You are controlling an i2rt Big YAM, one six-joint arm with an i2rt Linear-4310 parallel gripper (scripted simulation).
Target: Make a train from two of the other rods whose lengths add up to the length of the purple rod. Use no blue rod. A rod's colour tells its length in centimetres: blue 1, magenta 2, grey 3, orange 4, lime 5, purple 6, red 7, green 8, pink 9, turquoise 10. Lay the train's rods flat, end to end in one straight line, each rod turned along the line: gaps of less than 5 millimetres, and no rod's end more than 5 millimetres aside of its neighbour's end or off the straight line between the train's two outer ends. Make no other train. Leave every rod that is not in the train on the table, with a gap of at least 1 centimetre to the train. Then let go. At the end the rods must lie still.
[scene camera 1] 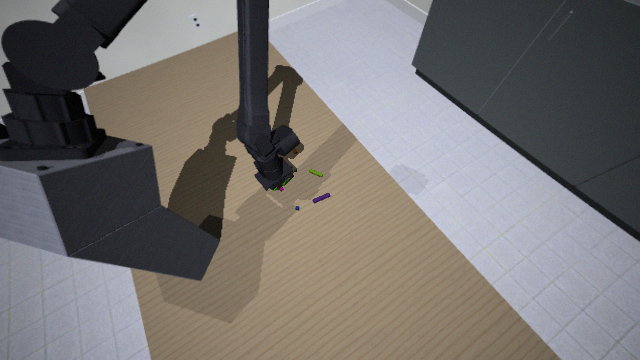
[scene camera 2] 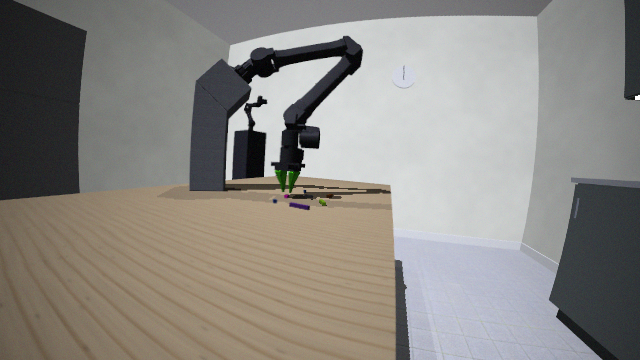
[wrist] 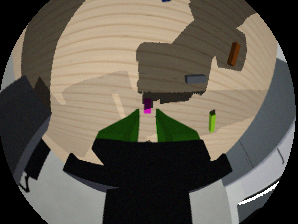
Labels:
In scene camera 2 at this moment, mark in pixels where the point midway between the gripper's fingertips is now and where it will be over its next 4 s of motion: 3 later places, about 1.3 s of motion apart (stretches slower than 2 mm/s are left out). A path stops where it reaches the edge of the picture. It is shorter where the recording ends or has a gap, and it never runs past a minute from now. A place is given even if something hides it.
My gripper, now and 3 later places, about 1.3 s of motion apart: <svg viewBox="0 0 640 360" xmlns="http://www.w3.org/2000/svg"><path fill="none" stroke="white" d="M286 192L286 197L288 168L302 168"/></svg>

